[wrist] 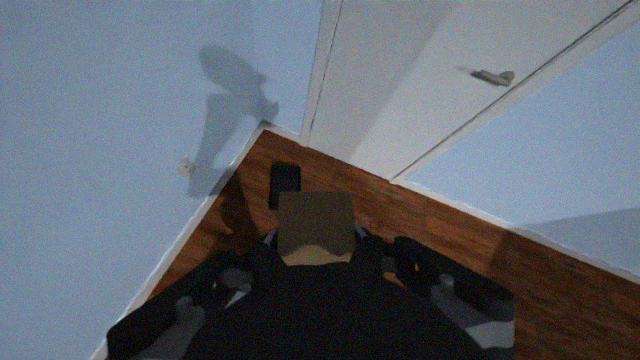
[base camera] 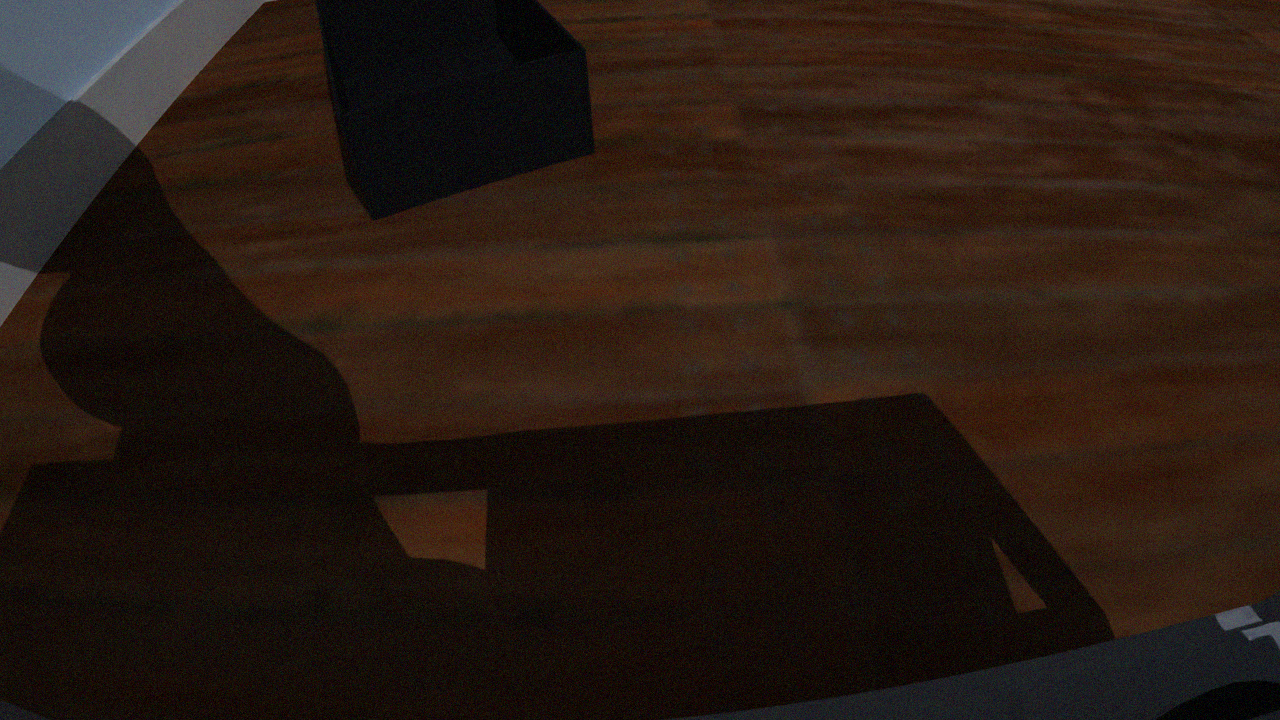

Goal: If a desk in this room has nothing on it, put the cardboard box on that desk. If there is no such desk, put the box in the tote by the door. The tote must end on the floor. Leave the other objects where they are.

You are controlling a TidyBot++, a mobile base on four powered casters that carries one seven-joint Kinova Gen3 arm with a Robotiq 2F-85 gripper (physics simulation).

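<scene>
In the wrist view I see my gripper (wrist: pixel 314 235) and a tan cardboard box (wrist: pixel 316 227). The wrist view also shows me a dark tote (wrist: pixel 283 178) and a white door (wrist: pixel 388 94). The base camera view shows the dark tote as well (base camera: pixel 430 106), while the tan cardboard box is out of frame in the base camera view.
</scene>
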